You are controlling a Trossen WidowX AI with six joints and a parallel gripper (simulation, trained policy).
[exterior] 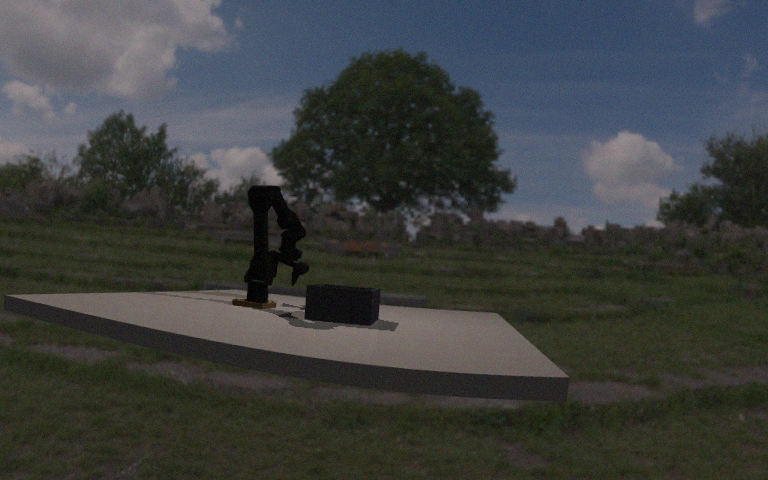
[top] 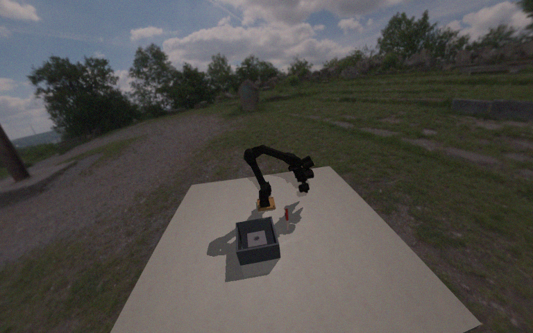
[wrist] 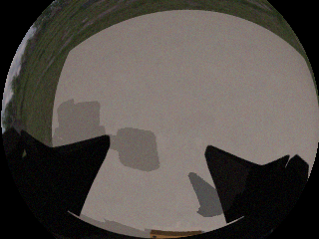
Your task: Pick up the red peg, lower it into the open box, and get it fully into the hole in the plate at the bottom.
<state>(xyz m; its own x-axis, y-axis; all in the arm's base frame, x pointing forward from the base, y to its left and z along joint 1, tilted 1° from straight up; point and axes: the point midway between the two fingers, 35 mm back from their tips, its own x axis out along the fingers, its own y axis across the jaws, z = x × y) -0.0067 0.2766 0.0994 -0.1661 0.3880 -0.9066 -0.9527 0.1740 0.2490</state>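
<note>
Right now my gripper tip is 18 cm short of the red peg, 18 cm to the left of it and 4 cm above it. Also, from my gripper tip: grey plate (33 cm ahead, 37 cm to the right, 4 cm below); then dark box (33 cm ahead, 37 cm to the right, 6 cm below).
</note>
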